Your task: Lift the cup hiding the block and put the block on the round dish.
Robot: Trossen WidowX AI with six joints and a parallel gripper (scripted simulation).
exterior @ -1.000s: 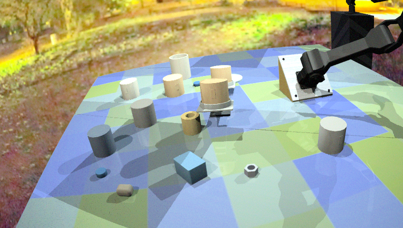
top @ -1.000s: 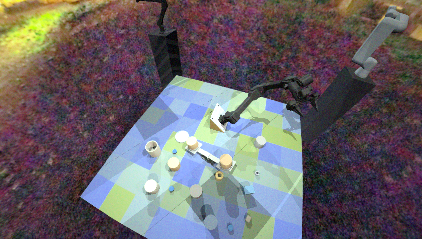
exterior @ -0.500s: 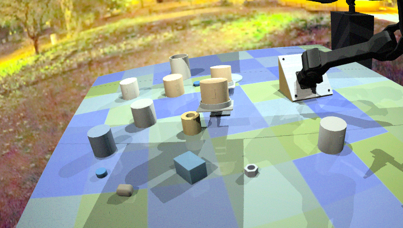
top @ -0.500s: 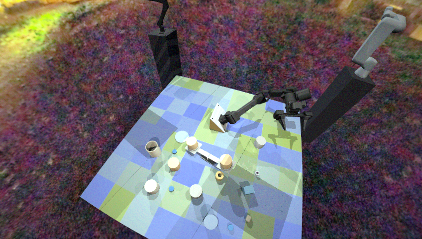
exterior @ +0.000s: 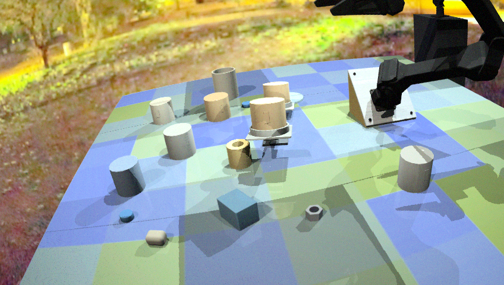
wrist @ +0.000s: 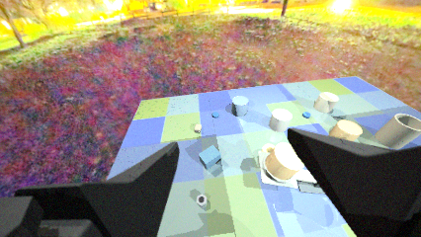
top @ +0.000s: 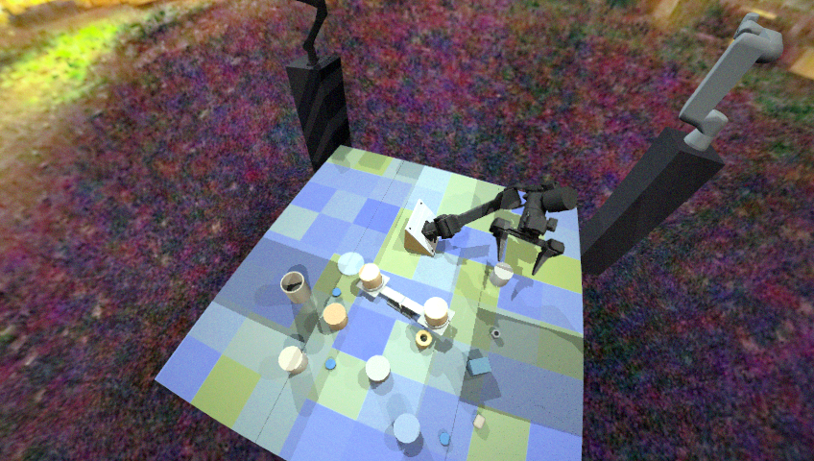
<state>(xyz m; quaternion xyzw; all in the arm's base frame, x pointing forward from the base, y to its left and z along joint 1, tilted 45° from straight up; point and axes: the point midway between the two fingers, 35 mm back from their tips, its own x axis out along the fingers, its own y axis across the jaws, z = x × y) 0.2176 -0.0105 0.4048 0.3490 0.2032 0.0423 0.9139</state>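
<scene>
Right now my gripper tip is 400 mm to the left of the teal block, 290 mm above it and 20 mm short of it. Also, from my gripper tip: nut: 330 mm below, 60 mm to the left, 50 mm ahead; then balance beam: 300 mm below, 270 mm to the right, 60 mm ahead; then tan tube: 310 mm below, 170 mm to the right, 150 mm ahead.
</scene>
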